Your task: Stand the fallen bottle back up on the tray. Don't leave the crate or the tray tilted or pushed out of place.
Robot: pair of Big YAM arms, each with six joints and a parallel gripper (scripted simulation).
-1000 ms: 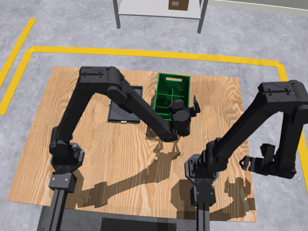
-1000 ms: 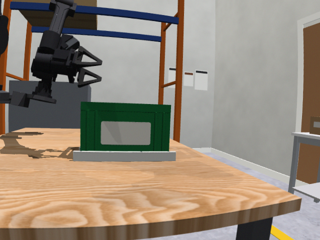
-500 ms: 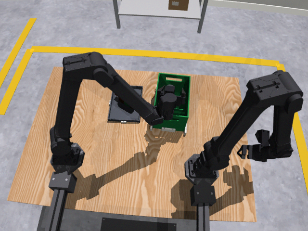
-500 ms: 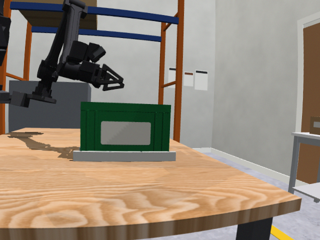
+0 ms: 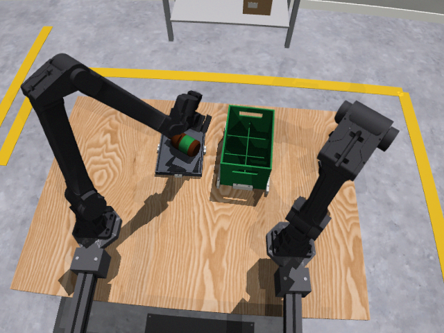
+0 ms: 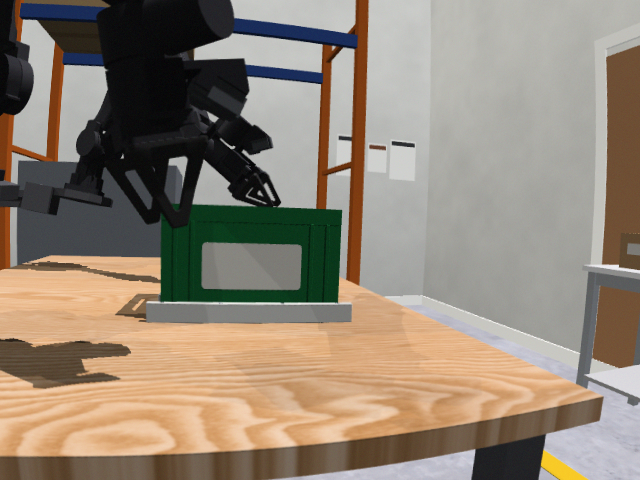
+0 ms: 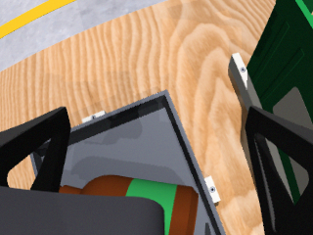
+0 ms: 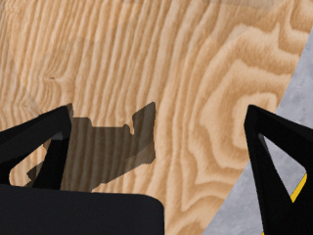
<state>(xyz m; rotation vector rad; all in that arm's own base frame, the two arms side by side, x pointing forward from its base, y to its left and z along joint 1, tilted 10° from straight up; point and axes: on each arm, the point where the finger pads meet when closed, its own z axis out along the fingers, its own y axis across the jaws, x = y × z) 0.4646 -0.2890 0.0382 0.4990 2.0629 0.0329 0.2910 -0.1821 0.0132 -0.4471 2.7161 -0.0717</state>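
My left hand is 5 cm past the tray, 7 cm to the right of it and 18 cm above it. Round my left hand: green crate (7 cm behind, 21 cm to the right, 10 cm below).
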